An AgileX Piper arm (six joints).
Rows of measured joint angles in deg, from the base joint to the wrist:
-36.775 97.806 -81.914 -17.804 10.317 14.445
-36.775 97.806 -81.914 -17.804 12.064 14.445
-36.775 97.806 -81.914 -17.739 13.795 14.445
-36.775 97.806 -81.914 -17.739 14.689 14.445
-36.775 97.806 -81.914 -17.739 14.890 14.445
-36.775 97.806 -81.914 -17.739 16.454 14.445
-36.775 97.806 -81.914 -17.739 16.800 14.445
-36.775 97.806 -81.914 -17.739 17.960 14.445
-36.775 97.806 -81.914 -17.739 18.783 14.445
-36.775 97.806 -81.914 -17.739 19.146 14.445
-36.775 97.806 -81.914 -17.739 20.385 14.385
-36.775 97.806 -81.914 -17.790 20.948 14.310
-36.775 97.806 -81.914 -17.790 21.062 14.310
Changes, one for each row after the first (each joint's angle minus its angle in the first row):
0.000 0.000 0.000 0.000 1.747 0.000
0.000 0.000 0.000 0.065 3.478 0.000
0.000 0.000 0.000 0.065 4.372 0.000
0.000 0.000 0.000 0.065 4.573 0.000
0.000 0.000 0.000 0.065 6.137 0.000
0.000 0.000 0.000 0.065 6.483 0.000
0.000 0.000 0.000 0.065 7.643 0.000
0.000 0.000 0.000 0.065 8.466 0.000
0.000 0.000 0.000 0.065 8.829 0.000
0.000 0.000 0.000 0.065 10.068 -0.060
0.000 0.000 0.000 0.014 10.631 -0.135
0.000 0.000 0.000 0.014 10.745 -0.135

